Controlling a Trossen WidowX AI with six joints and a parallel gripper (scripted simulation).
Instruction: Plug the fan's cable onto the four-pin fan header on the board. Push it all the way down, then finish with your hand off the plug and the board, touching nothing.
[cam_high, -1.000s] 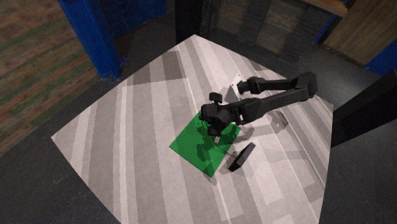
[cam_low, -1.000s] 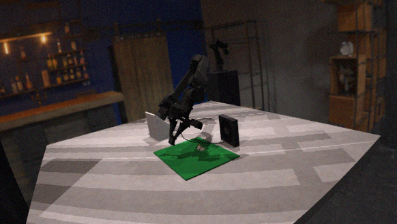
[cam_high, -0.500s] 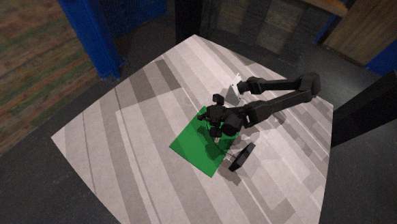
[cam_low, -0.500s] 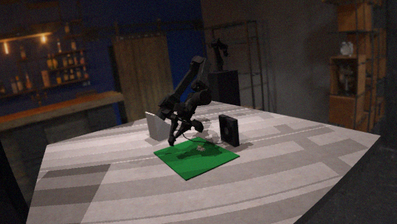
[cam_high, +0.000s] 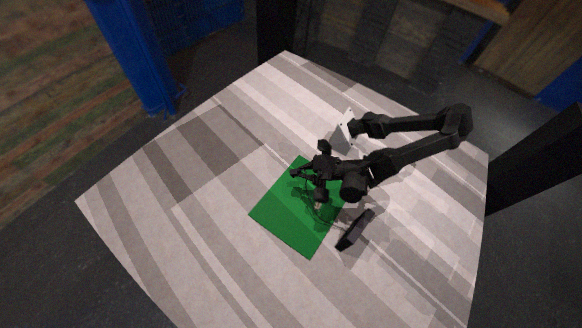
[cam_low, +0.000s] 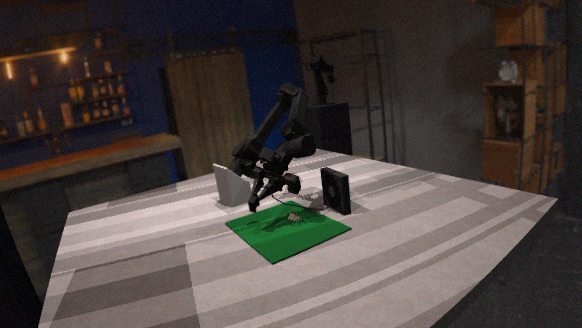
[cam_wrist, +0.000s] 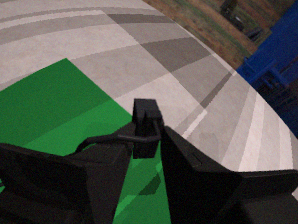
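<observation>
My gripper tip is now 30 mm short of the green board, 60 mm to the right of it and 110 mm above it. From my gripper tip the other things lie so: white four-pin header 10 mm ahead, 110 mm to the left, 100 mm below; then black fan 20 mm ahead, 240 mm to the left, 40 mm below; then black plug 10 mm to the right, 10 mm below.
</observation>
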